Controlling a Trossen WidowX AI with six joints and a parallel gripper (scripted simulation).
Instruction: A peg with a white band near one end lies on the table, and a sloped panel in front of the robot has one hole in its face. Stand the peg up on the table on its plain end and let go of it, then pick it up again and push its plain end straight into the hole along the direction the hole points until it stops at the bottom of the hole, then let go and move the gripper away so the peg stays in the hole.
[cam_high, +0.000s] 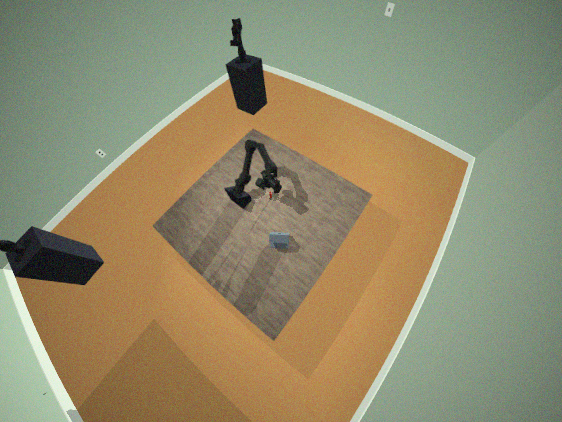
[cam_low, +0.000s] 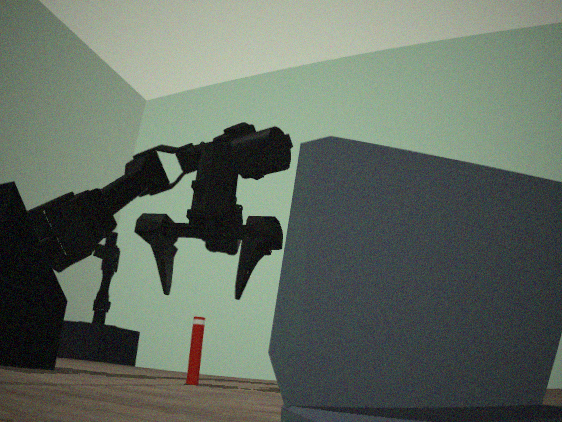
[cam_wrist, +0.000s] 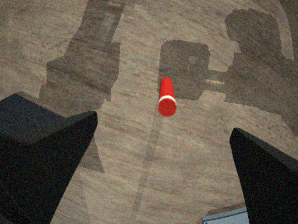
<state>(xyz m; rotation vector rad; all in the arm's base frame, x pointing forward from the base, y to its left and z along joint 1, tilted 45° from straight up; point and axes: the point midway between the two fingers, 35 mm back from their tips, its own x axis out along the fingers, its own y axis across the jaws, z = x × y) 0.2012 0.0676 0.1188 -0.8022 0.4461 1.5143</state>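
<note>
Right now the red peg is 5 cm below my gripper tip. Round my gripper tip: sloped grey panel (27 cm ahead, 25 cm to the right, 3 cm below).
</note>
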